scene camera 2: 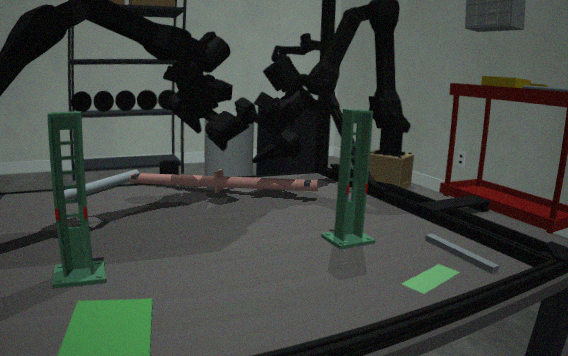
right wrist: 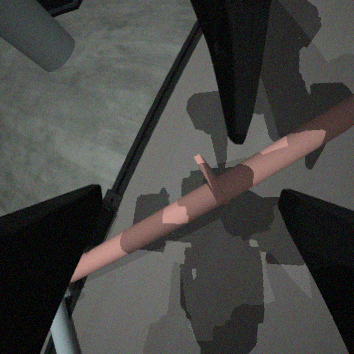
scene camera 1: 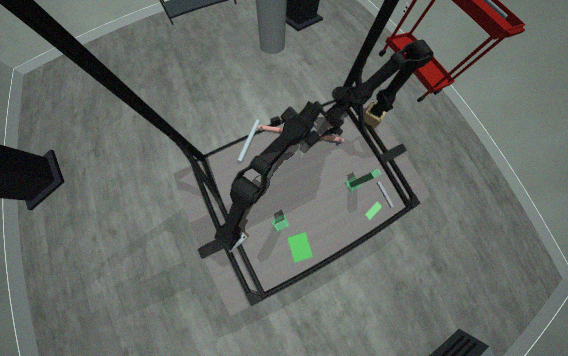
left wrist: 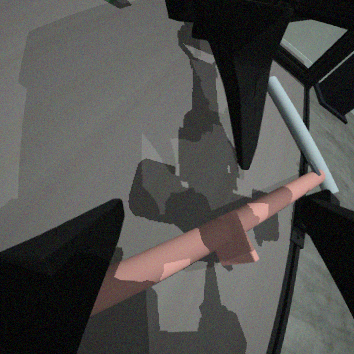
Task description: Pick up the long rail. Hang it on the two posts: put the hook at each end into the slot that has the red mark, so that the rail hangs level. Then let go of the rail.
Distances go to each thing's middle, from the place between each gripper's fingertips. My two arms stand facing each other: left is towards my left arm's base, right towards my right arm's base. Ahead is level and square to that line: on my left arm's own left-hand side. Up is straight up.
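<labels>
Pale bar point(left wrist: 299, 130): my left hand is 9 cm above it, 20 cm past it and 25 cm to the left of it.
The bar is 110 mm below my right hand, 150 mm behind it and 220 mm to the right of it.
</labels>
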